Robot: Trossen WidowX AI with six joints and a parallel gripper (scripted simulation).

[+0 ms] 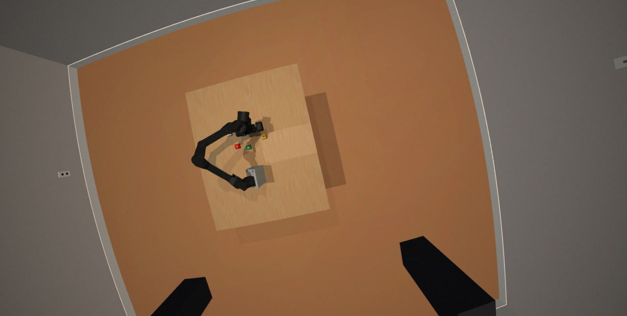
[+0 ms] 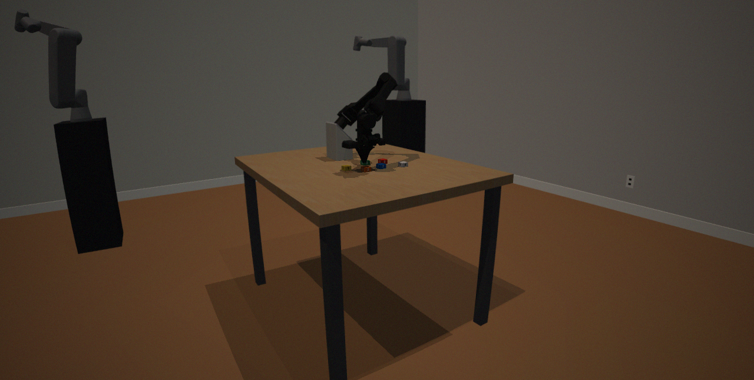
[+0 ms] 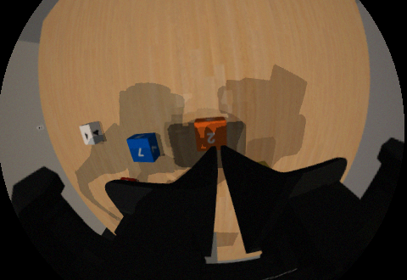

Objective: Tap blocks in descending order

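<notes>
Now: the orange block 1 cm ahead of my gripper tip, 1 cm to the left of it and 3 cm below it. From my gripper tip the other things lie so: blue block: 1 cm behind, 9 cm to the left, 3 cm below; yellow block: 6 cm behind, 5 cm to the right, 3 cm below; green block: 11 cm behind, 7 cm to the left, 3 cm below.
</notes>
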